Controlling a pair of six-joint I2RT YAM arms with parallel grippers.
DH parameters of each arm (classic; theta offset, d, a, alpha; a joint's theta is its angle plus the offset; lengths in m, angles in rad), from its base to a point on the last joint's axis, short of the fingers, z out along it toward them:
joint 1: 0 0.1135 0.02 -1.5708
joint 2: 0 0 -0.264 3.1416
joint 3: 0.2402 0 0.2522 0
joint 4: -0.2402 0 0.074 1.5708
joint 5: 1.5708 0 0 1.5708
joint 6: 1.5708 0.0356 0 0
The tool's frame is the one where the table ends.
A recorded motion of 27 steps. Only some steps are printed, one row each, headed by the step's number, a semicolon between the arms.
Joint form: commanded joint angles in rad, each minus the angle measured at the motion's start. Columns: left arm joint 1, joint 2, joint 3, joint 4, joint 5, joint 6; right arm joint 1, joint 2, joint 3, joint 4, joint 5, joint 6.
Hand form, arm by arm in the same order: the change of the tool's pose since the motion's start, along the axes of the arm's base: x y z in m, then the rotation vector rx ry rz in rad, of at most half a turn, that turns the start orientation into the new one. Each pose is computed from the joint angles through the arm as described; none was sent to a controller.
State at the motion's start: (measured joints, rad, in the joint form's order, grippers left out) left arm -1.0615 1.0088 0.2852 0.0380 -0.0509 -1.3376; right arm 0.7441 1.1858 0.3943 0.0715 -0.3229 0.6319
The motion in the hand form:
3: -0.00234 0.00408 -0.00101 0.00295 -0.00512 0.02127; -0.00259 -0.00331 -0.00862 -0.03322 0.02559 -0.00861
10: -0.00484 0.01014 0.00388 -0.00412 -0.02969 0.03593; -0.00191 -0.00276 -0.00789 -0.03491 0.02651 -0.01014
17: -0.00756 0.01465 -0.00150 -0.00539 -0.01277 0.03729; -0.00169 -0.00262 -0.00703 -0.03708 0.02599 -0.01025
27: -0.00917 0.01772 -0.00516 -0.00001 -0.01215 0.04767; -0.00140 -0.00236 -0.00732 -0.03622 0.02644 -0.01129
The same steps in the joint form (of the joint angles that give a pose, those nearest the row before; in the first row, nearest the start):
3: -0.0050 -0.0279 -0.0143 -0.0144 -0.0240 -0.0121; -0.0016 0.0115 -0.0184 -0.0116 0.0100 -0.0006
10: -0.0054 -0.0932 -0.0212 -0.0546 -0.0473 -0.0073; -0.0016 0.0138 -0.0131 -0.0163 0.0115 0.0000
17: -0.0047 -0.1130 -0.0473 -0.0562 -0.0380 -0.0199; -0.0016 0.0122 -0.0092 -0.0232 0.0129 -0.0014
27: -0.0066 -0.1254 -0.0647 -0.0568 -0.0487 -0.0261; -0.0016 0.0153 -0.0092 -0.0195 0.0131 0.0001

